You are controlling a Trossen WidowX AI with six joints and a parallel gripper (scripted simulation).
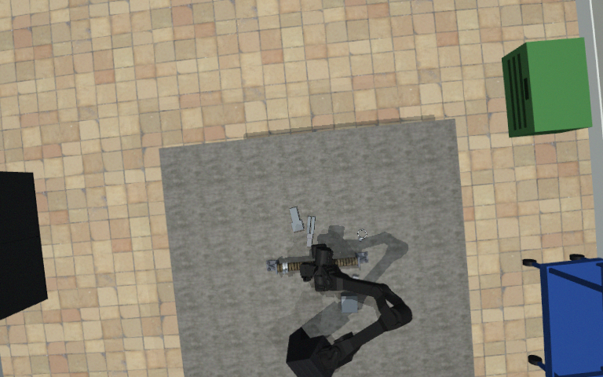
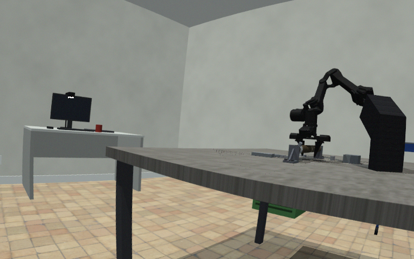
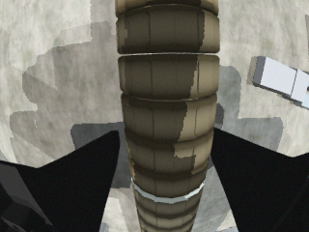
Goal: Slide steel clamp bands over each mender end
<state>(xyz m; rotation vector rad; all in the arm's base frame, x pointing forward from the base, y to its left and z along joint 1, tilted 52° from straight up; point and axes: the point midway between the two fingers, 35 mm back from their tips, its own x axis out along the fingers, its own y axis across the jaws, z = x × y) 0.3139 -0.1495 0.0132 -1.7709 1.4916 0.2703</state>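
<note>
Right now my hand is 130 mm past the small block, 110 mm to the left of it and 40 mm above it. The rest, counted from my hand: flat two-bar piece 130 mm ahead, 10 mm to the right, 40 mm below; then grey block 210 mm behind, 40 mm to the right, 30 mm below.
</note>
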